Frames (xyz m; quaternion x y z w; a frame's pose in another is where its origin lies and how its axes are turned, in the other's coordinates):
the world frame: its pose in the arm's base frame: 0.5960 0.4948 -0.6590 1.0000 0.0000 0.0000 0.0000
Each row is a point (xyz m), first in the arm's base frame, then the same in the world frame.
Working: the arm's base frame: its pose in the world frame: -0.5960 0.4948 -0.6590 1.0000 0.0000 0.0000 0.0000

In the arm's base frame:
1: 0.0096 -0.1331 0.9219
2: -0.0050 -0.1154 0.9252
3: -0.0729 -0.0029 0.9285
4: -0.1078 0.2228 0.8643
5: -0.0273 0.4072 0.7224
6: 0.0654 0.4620 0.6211
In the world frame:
1: -0.5864 0.6279 -1.5809
2: -0.6010 0.6102 -1.5842
3: -0.6689 0.4977 -1.5875
4: -0.7038 0.2720 -1.5233
5: -0.6233 0.0876 -1.3814
6: -0.5306 0.0328 -1.2801

